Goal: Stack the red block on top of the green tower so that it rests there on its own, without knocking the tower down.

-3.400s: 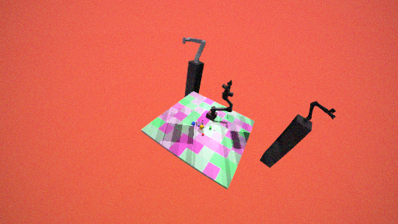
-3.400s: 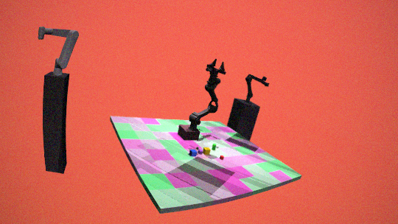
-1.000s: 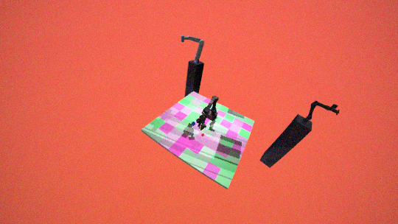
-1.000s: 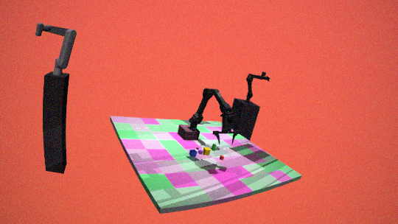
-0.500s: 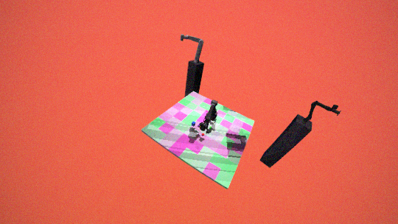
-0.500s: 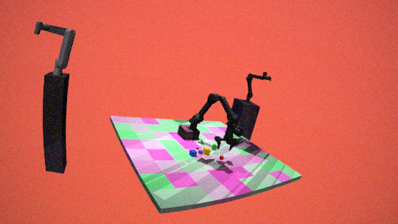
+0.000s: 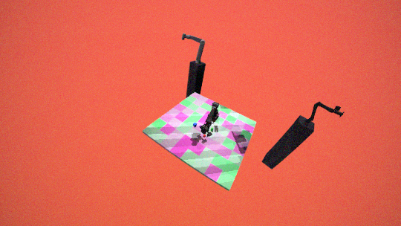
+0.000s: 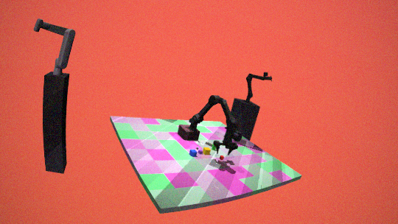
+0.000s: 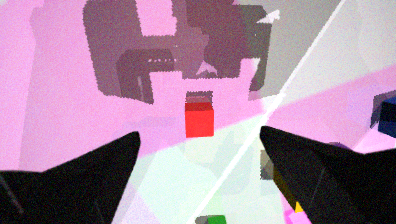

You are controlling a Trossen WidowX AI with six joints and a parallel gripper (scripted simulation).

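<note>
Now: the red block 30 mm below my gripper tip. From my gripper tip the other things lie so: small purple block: 150 mm to the right, 80 mm behind, 30 mm below; then blue block: 230 mm to the right, 40 mm behind, 20 mm below; then yellow block: 100 mm to the right, 80 mm behind, 20 mm below.
</note>
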